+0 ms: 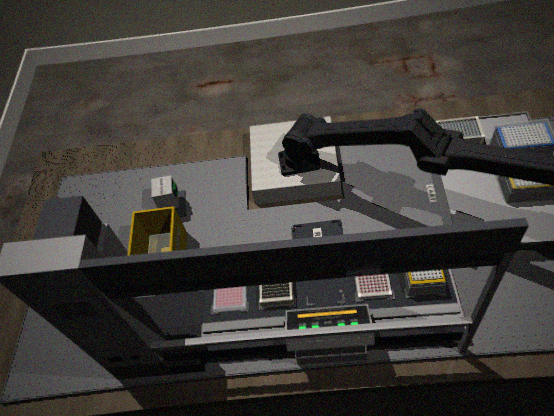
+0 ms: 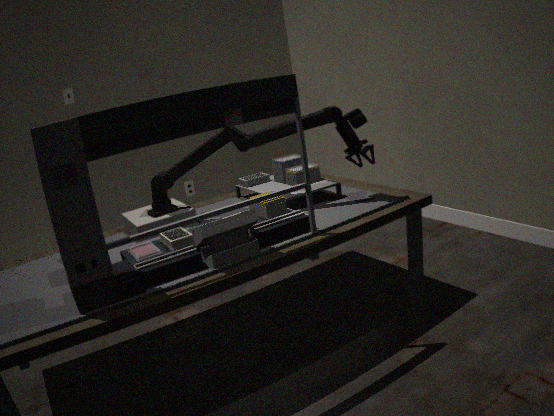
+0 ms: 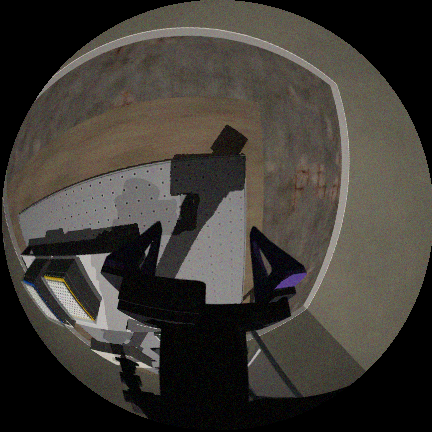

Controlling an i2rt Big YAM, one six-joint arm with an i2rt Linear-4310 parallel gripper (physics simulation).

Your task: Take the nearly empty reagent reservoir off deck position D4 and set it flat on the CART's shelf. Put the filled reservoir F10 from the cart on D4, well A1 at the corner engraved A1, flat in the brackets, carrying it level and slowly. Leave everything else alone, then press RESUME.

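Seen in the pictures: gripper, fingertip midpoint: (image 2: 367, 165) (image 3: 205, 227); arm's base at its link origin: (image 1: 299, 162) (image 3: 126, 360).
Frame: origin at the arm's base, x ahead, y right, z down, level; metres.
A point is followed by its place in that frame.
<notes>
My gripper (image 2: 365, 161) {x 0.548, y -0.688, z -0.080 m} (image 3: 205, 227) {x 0.548, y -0.688, z -0.080 m} is open and empty, high in the air beyond the gantry's right post. The cart's white shelf (image 1: 467, 187) {x 0.202, y -0.446, z 0.001 m} (image 2: 261, 189) is at the right, near the grey CART label (image 1: 431, 193) {x 0.161, y -0.366, z 0.059 m}. A pale-rimmed gridded labware (image 1: 461, 128) {x 0.006, y -0.490, z -0.025 m} (image 2: 253, 178) {x 0.039, y -0.460, z -0.030 m} stands on the shelf; its F10 mark cannot be read. On the deck, a pale-rimmed labware with dark rows (image 1: 276, 294) {x 0.434, y 0.127, z -0.006 m} (image 2: 176, 237) {x 0.433, y 0.138, z -0.023 m} stands beside a bracketed position. Position numbers and A1 engravings cannot be read, so D4 cannot be told. A control panel (image 1: 327, 316) shows an orange bar and green lights; the RESUME label is unreadable.
Blue-rimmed (image 1: 525, 135) {x 0.135, y -0.602, z -0.097 m} and yellow-rimmed (image 1: 529, 183) {x 0.268, y -0.567, z -0.064 m} (image 3: 70, 298) {x 0.265, y -0.601, z -0.064 m} boxes stand on the cart. Pink (image 1: 230, 298) and red-gridded (image 1: 373, 285) {x 0.455, y -0.121, z -0.006 m} plates and a yellow-rimmed box (image 1: 426, 277) are on the deck. The gantry beam (image 1: 300, 256) {x 0.600, y 0.052, z -0.459 m} hides part of it. A yellow bin (image 1: 177, 227) {x 0.187, y 0.377, z -0.030 m} stands left.
</notes>
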